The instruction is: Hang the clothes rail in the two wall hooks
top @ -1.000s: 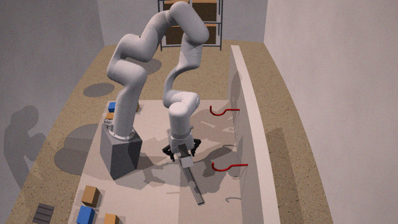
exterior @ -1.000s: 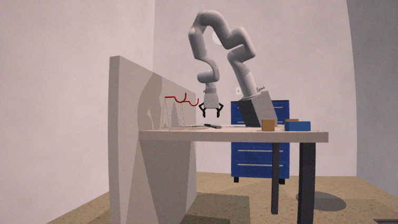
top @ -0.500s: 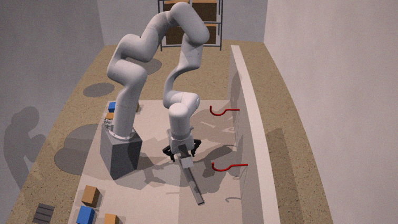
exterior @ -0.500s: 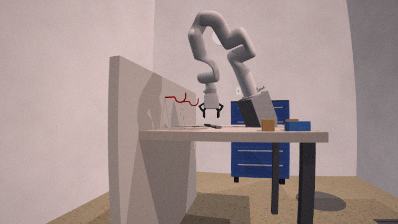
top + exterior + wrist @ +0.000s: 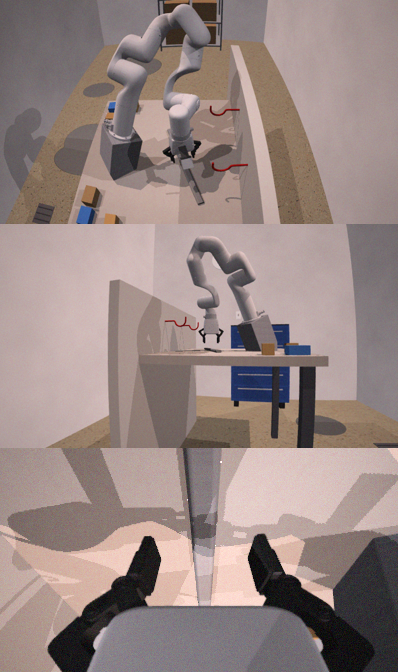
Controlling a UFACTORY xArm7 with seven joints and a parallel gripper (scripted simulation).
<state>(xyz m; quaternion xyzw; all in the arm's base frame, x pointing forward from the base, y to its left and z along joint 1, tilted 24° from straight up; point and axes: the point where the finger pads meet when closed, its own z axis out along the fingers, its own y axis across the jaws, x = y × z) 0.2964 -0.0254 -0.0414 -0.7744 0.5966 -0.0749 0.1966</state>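
Right now the clothes rail is 50 mm below my hand. Round my hand: wall panel 280 mm below, 280 mm ahead.
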